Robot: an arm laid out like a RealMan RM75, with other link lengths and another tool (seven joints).
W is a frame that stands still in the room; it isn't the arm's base.
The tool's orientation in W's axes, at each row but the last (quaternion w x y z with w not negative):
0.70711 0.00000 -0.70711 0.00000
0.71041 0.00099 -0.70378 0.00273
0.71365 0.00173 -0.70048 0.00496
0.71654 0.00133 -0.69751 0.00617
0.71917 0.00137 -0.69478 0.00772
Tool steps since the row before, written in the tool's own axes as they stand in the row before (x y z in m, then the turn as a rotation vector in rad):
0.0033 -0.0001 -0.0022 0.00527 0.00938 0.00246
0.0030 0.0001 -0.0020 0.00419 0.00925 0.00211
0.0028 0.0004 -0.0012 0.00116 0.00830 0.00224
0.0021 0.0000 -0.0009 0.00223 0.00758 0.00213
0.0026 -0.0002 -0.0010 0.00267 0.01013 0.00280
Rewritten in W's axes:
0.0022 -0.0001 0.0033 -0.00246 0.00938 0.00527
0.0020 0.0001 0.0030 -0.00212 0.00925 0.00419
0.0012 0.0004 0.0028 -0.00230 0.00828 0.00116
0.0010 0.0000 0.0021 -0.00215 0.00757 0.00224
0.0011 -0.0002 0.0026 -0.00284 0.01012 0.00268

